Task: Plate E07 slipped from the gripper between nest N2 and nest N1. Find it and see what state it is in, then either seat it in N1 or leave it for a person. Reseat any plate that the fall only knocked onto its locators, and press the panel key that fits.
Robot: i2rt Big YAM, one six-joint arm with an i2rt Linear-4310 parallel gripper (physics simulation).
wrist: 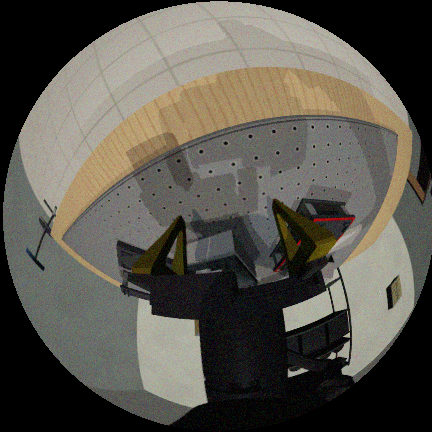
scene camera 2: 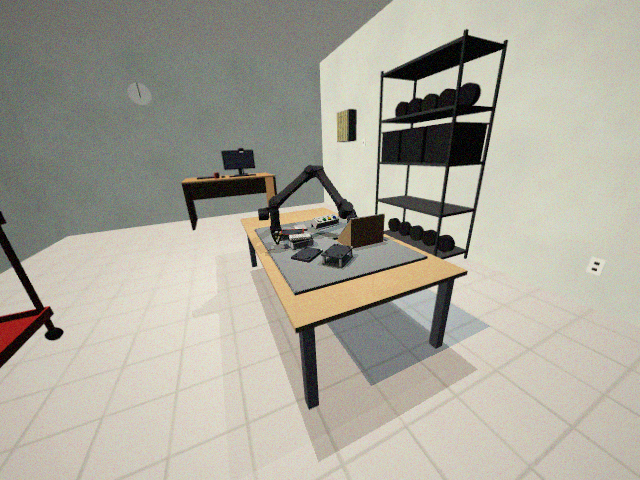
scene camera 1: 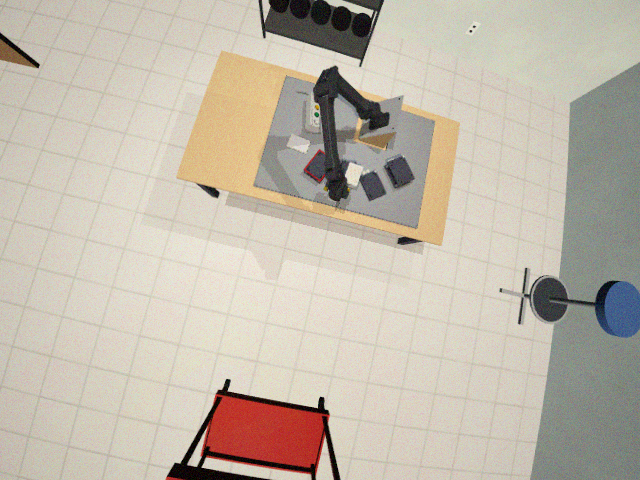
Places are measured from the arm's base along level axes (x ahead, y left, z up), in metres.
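Pixels of known places: gripper, fingertip midpoint: (wrist: 227, 210) (scene camera 2: 276, 242); arm's base, link origin: (scene camera 2: 355, 226) (scene camera 1: 379, 122).
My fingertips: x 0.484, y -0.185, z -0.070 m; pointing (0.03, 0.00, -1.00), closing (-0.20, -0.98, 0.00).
Note:
Ahead of a thing's pixels: the offset from my fingertips to its top centre. "spot": to the spot under its first point. Level surfaces: height alone.
A white plate @(dz +0.050, dx -0.130, dy +0.082 m) (scene camera 1: 353, 174) (scene camera 2: 300, 237) sits on a grey nest among the fixtures; its wells and exact seating are too small to judge. The nest's grey block @(spot: dz -0.006, dx -0.067, dy +0.040 m) (wrist: 215, 246) shows between and beyond the fingers in the wrist view. A dark nest with a red rim @(dz +0.014, dx -0.150, dy -0.120 m) (scene camera 1: 315, 165) (wrist: 334, 227) stands to one side. A flat dark pad @(spot: dz -0.017, dx -0.104, dy +0.227 m) (scene camera 1: 372, 186) (scene camera 2: 306, 254) and a raised dark fixture @(dz +0.037, dx -0.231, dy +0.380 m) (scene camera 1: 399, 172) (scene camera 2: 337, 254) stand on the other. My gripper (scene camera 1: 337, 201) (scene camera 2: 276, 239) (wrist: 227, 210) is open and empty, pointing down near the front edge. Nest and plate labels are unreadable.
The key panel @(dz +0.052, dx -0.476, dy -0.227 m) (scene camera 1: 313, 116) (scene camera 2: 325, 222) stands near the arm. A white flat piece @(dz -0.018, dx -0.272, dy -0.273 m) (scene camera 1: 298, 143) lies on the perforated mat @(dz -0.031 m) (scene camera 1: 279, 108). A wooden screen (scene camera 1: 379, 140) (scene camera 2: 368, 230) stands at the back. A shelf rack (scene camera 2: 448, 180) stands behind the table.

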